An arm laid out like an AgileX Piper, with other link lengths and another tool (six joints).
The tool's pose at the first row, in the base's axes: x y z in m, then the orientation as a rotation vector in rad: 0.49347 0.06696 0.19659 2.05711 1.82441 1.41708
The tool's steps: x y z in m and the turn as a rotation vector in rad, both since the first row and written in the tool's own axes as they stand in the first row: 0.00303 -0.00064 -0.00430 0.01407 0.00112 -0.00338; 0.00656 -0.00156 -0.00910 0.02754 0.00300 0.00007; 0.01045 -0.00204 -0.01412 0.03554 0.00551 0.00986; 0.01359 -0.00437 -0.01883 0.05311 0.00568 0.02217; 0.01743 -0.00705 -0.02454 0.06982 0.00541 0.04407; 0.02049 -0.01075 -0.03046 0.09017 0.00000 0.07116; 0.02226 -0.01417 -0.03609 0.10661 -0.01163 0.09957; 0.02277 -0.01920 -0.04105 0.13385 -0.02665 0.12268; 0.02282 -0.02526 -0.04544 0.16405 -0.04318 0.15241; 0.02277 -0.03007 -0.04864 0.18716 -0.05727 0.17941; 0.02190 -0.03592 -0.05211 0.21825 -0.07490 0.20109; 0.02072 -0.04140 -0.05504 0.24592 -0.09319 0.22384; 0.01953 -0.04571 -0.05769 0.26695 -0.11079 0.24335; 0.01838 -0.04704 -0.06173 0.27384 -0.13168 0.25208
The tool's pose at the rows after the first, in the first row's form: 0.48989 0.06741 0.20047 2.05914 1.84271 1.40895; 0.48573 0.06810 0.20478 2.06885 1.85542 1.40371; 0.48171 0.06883 0.20967 2.08358 1.85754 1.40421; 0.47658 0.06968 0.21289 -2.10589 -1.86657 -1.39556; 0.47045 0.07069 0.21689 -2.11199 -1.84261 -1.37088; 0.46351 0.07127 0.21998 -2.12466 -1.81441 -1.33689; 0.45711 0.07087 0.22231 -2.14589 -1.78502 -1.30262; 0.45006 0.07029 0.22260 -2.16201 -1.76643 -1.25361; 0.44264 0.06994 0.22171 -2.18076 -1.73991 -1.19883; 0.43694 0.06974 0.22078 -2.19784 -1.71407 -1.15512; 0.43037 0.06905 0.21894 -2.21102 -1.69781 -1.10023; 0.42446 0.06827 0.21681 -2.22612 -1.67895 -1.04879; 0.41963 0.06727 0.21519 -2.24165 -1.66218 -1.00630; 0.41617 0.06470 0.21610 -2.26278 -1.65652 -0.97910
